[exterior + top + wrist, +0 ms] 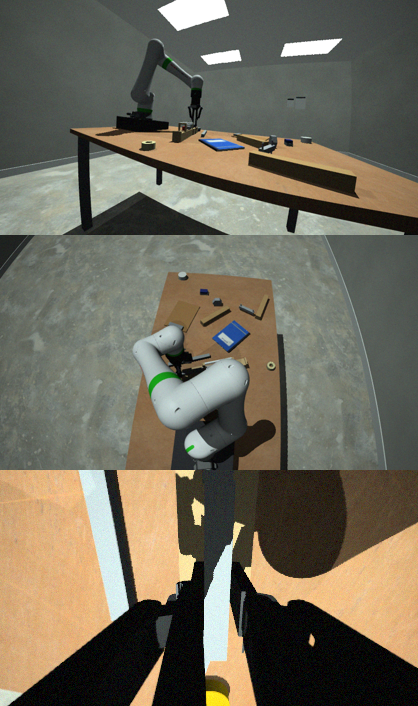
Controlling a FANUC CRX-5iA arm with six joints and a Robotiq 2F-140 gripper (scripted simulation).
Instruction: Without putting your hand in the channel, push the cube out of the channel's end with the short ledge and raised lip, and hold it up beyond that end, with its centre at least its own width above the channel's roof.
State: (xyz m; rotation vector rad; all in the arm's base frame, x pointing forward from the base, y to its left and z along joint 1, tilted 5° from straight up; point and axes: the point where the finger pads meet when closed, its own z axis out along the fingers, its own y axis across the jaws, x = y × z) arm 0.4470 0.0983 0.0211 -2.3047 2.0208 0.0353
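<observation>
Right now the wooden channel is 230 mm to the right of my hand, 30 mm below it and 30 mm ahead of it. From my hand the other things lie so: short grey bar: 140 mm to the right, 30 mm below, 20 mm ahead; then yellow disc: 180 mm to the left, 70 mm below, 20 mm behind; then thin pale grey stick: 30 mm below.
</observation>
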